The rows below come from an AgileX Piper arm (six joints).
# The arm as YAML. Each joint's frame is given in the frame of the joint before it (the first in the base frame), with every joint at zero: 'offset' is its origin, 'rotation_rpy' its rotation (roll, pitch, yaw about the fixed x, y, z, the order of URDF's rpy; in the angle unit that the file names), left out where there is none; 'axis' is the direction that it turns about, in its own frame. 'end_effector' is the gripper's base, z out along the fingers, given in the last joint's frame.
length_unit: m
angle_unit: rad
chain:
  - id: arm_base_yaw
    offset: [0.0, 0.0, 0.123]
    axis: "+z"
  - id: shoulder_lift
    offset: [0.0, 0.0, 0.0]
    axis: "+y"
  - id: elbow
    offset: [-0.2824, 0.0, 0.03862]
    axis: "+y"
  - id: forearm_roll
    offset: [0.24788, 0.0, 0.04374]
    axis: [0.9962, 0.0, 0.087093]
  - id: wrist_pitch
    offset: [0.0, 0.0, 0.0]
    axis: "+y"
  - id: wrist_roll
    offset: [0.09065, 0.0, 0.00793]
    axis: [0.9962, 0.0, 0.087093]
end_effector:
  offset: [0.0, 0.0, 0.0]
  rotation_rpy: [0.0, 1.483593, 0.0]
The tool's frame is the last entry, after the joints.
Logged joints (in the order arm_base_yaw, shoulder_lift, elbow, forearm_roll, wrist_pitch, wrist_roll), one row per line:
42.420 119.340 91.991 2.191 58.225 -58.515
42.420 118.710 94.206 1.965 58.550 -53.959
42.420 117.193 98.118 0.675 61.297 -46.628
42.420 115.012 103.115 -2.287 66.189 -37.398
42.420 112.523 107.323 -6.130 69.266 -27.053
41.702 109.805 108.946 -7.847 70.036 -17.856
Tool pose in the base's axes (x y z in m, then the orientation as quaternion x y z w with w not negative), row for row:
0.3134 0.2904 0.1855 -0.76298 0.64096 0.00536 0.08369
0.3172 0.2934 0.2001 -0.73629 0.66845 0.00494 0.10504
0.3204 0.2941 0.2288 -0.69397 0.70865 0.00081 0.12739
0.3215 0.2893 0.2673 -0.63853 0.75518 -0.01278 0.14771
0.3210 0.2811 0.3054 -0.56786 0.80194 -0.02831 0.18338
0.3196 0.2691 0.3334 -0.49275 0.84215 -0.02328 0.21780
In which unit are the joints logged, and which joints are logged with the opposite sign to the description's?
The joints are logged in degrees. Opposite sign: elbow.
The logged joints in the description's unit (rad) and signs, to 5 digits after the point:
0.74037 2.08288 -1.60555 0.03824 1.01622 -1.02128
0.74037 2.07188 -1.64420 0.03430 1.02189 -0.94176
0.74037 2.04540 -1.71248 0.01178 1.06983 -0.81381
0.74037 2.00734 -1.79970 -0.03992 1.15522 -0.65272
0.74037 1.96390 -1.87314 -0.10699 1.20892 -0.47216
0.72784 1.91646 -1.90147 -0.13696 1.22236 -0.31165

